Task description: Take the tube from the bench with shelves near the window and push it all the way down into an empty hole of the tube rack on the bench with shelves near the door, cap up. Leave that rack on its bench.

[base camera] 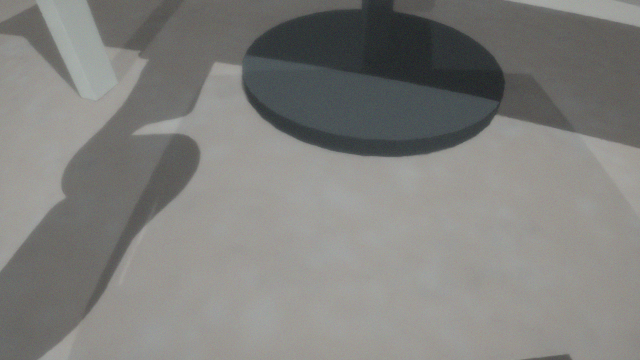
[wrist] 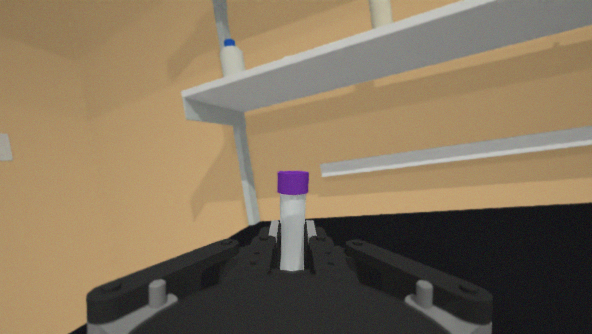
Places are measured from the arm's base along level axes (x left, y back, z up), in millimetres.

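Pixels of known places: gripper, between the fingertips: (wrist: 292,233).
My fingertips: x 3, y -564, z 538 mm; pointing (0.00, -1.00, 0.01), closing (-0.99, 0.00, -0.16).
For each thing: its top centre in the pictures, then the offset to it from my fingertips. "*": a spot on its surface instead. Level surfaces: height alone.
- tube, centre of its top: (wrist: 278,171) dy +9, dx +2, dz +46 mm
- black bench top, height of its surface: dz -172 mm
- white shelf, height of its surface: dz +266 mm
- blue-capped white bottle, centre of its top: (wrist: 229,41) dy -617, dx +138, dz +463 mm
- cream bottle, a spot on its surface: (wrist: 382,14) * dy -434, dx -284, dz +376 mm
- dark round stool base, centre of its top: (base camera: 372,56) dy -140, dx -110, dz -904 mm
- pale leg, a spot on its surface: (base camera: 82,55) * dy -85, dx +373, dz -851 mm
The tube (wrist: 292,232) has a white body and a purple cap. It stands between the fingertips in the wrist view, with the cap at the top of the picture and clear of the fingers. My gripper (wrist: 292,233) is shut on the tube. A black bench top (wrist: 460,255) shows behind and to the right of the gripper. The tube rack does not show in either view. The gripper does not show in the base camera view.
A white shelf (wrist: 350,65) runs above the bench, with a blue-capped white bottle (wrist: 233,61) and a cream bottle (wrist: 382,14) on it. A pale rail (wrist: 450,152) runs lower along the wall. A dark round stool base (base camera: 370,115) and a pale leg (base camera: 82,55) stand on the floor.
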